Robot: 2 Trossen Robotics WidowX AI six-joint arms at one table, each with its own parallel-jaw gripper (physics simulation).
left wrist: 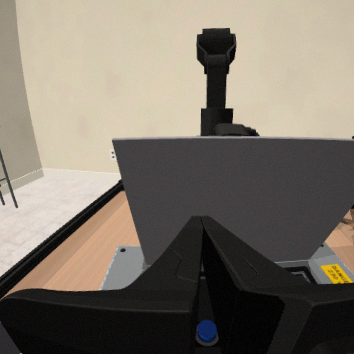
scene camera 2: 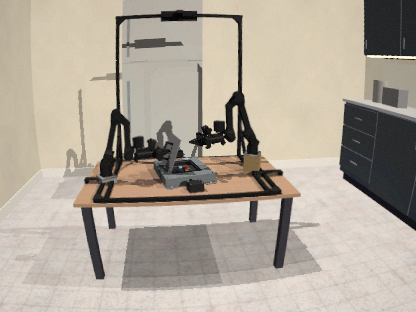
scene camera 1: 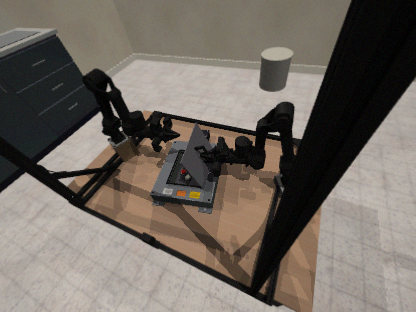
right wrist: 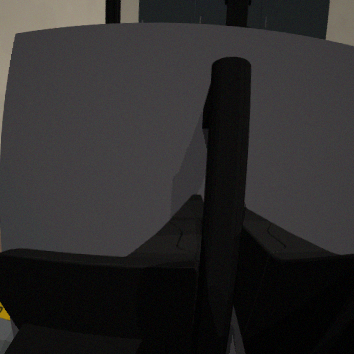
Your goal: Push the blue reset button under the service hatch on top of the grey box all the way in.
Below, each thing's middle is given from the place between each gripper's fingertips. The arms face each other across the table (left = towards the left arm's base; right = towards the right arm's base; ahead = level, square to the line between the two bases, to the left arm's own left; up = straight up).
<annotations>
My left hand is 110 mm to the left of the service hatch (right wrist: 116,124), 80 mm above it and 50 mm past it.
The service hatch is 20 mm below my right hand.
</annotations>
